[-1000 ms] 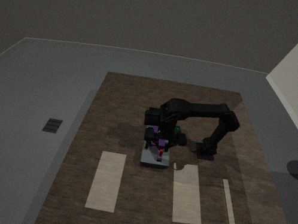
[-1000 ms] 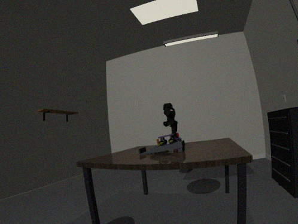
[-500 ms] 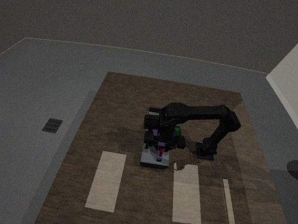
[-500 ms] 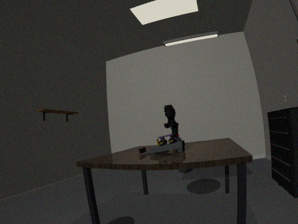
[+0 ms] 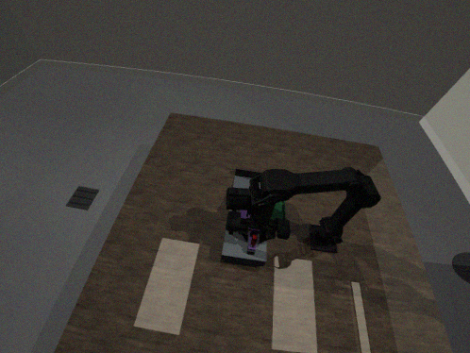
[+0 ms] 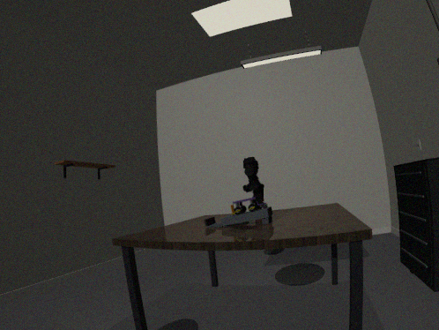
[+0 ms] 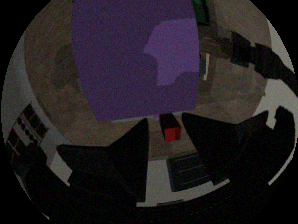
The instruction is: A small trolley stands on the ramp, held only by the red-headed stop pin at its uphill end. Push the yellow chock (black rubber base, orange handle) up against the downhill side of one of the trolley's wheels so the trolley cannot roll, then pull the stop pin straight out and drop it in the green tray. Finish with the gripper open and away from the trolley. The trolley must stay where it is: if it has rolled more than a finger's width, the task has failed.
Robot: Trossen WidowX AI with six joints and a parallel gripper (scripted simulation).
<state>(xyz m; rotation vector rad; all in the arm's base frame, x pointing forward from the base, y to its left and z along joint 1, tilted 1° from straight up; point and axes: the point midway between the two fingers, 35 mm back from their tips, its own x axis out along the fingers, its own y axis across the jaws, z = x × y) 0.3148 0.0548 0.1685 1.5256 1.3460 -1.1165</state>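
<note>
Now: gripper tip 10 mm to the right of the red-headed stop pin and 10 mm above it. Also, from my gripper tip: yellow chock: 60 mm behind, 180 mm to the right, 60 mm below; then dark raised ramp end: 20 mm behind, 360 mm to the right, 110 mm below; then purple trolley: 10 mm ahead, 100 mm to the right, 30 mm below.
</note>
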